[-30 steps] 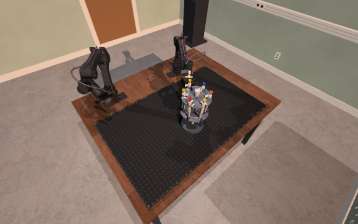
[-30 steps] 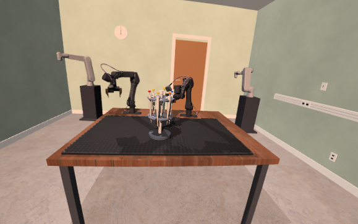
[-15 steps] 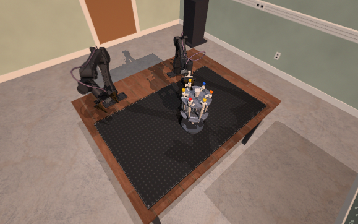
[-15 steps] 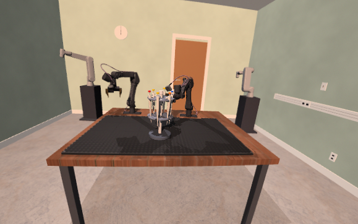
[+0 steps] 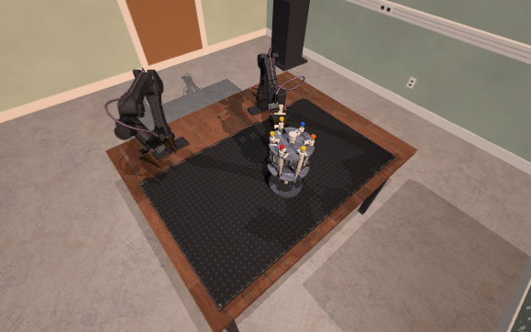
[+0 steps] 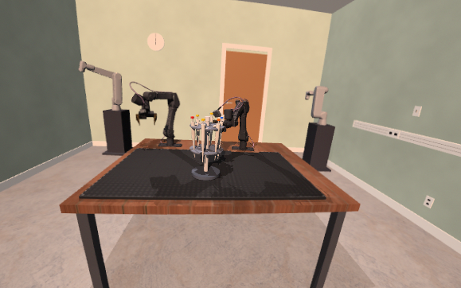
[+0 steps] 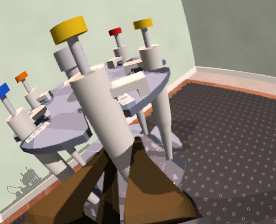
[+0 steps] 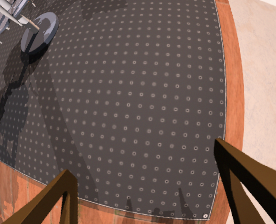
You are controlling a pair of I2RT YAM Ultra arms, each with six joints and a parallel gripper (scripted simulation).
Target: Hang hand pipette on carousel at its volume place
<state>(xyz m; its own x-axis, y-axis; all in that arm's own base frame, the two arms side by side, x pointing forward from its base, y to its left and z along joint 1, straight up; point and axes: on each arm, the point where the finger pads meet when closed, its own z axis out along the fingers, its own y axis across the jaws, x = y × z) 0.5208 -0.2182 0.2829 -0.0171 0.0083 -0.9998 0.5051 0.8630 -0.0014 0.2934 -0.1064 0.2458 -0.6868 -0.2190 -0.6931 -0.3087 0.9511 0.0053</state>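
My left gripper is now 10 mm past the pipette, 10 mm to the left of it and 20 mm above it.
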